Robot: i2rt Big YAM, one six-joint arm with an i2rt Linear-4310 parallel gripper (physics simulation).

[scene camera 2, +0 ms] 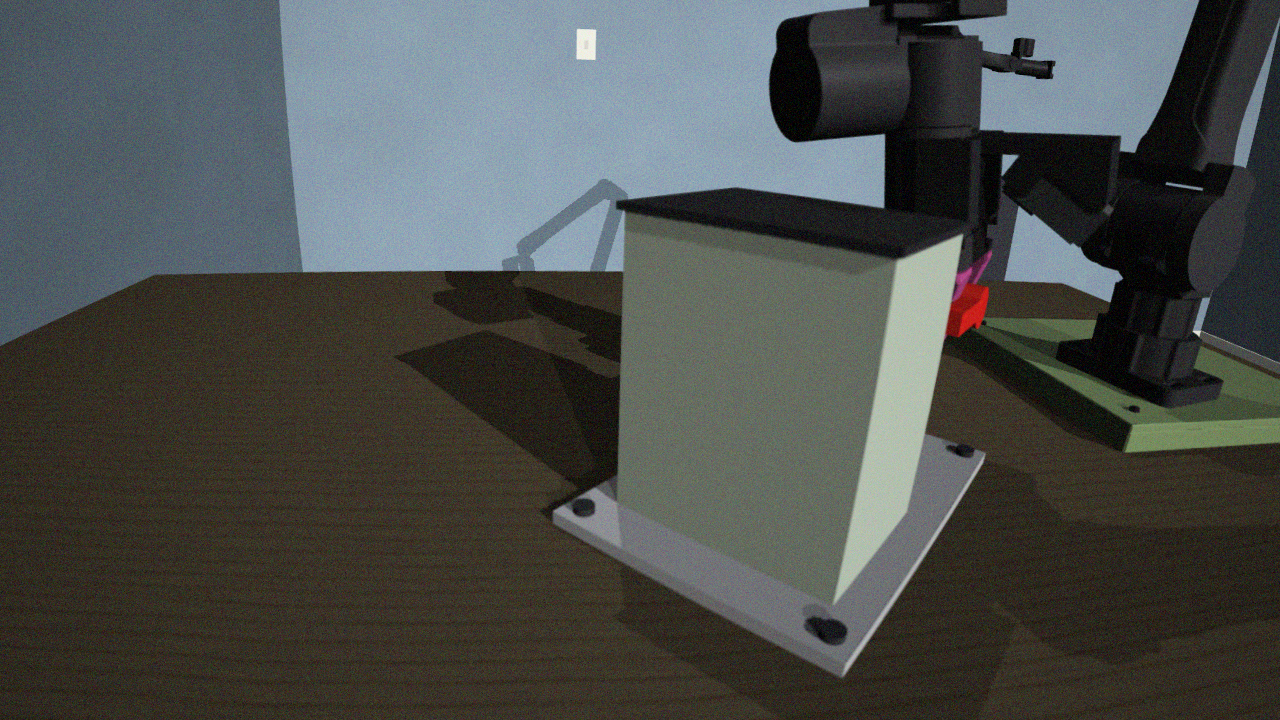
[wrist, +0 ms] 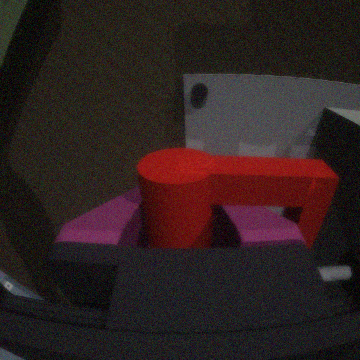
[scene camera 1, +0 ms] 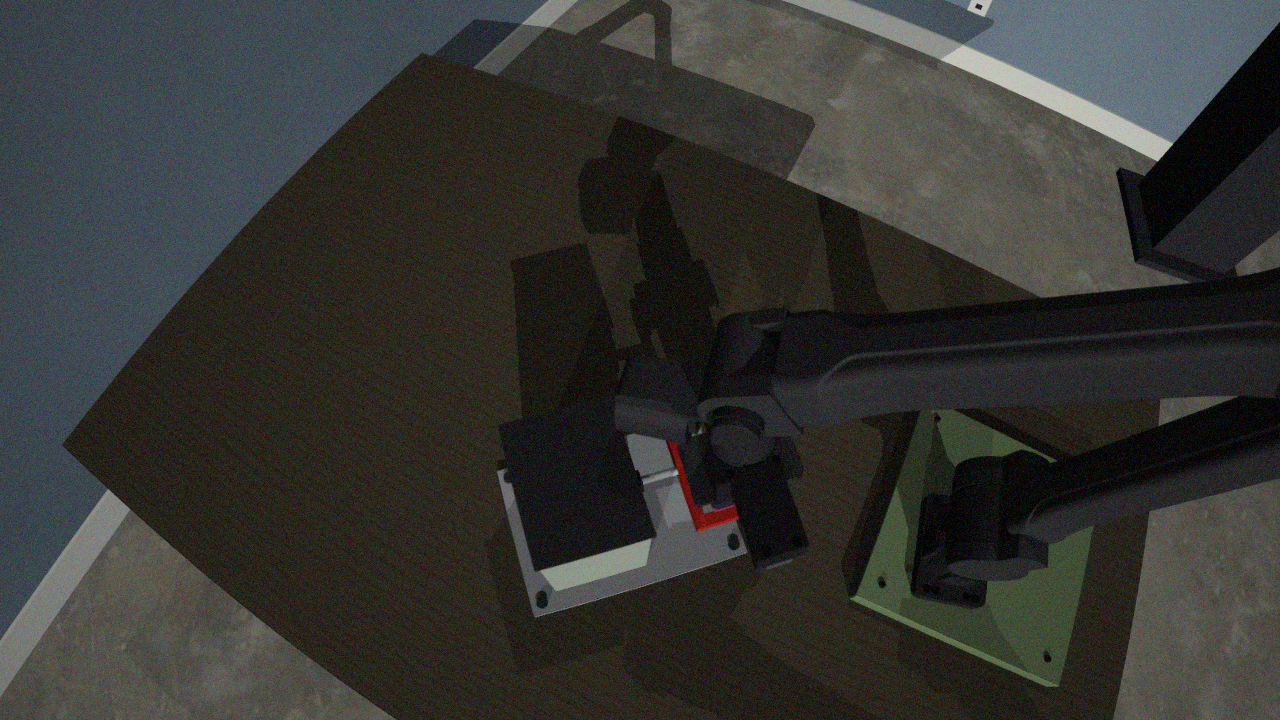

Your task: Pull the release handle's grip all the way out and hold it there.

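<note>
The red release handle (scene camera 1: 713, 519) (scene camera 2: 968, 311) (wrist: 270, 182) stands out from one side of a pale green box with a black top (scene camera 1: 577, 483) (scene camera 2: 751, 385). A light rod (scene camera 1: 659, 476) (wrist: 335, 273) shows between box and handle. The handle's upright round grip (wrist: 175, 200) is between the gripper's magenta fingers. My gripper (scene camera 1: 723, 507) (scene camera 2: 971, 275) (wrist: 179, 180) is shut on it, pointing down. The lower part of the grip is hidden behind the gripper body in the wrist view. The box hides part of the handle in scene camera 2.
The box stands on a grey base plate (scene camera 1: 626, 582) (scene camera 2: 716, 573) (wrist: 250, 110) with dark bolts, on a dark wooden table (scene camera 1: 313, 313) (scene camera 2: 268, 492). The arm's base stands on a green plate (scene camera 1: 1029, 617) (scene camera 2: 1190, 434) at the right. Upper arm links reach over the table.
</note>
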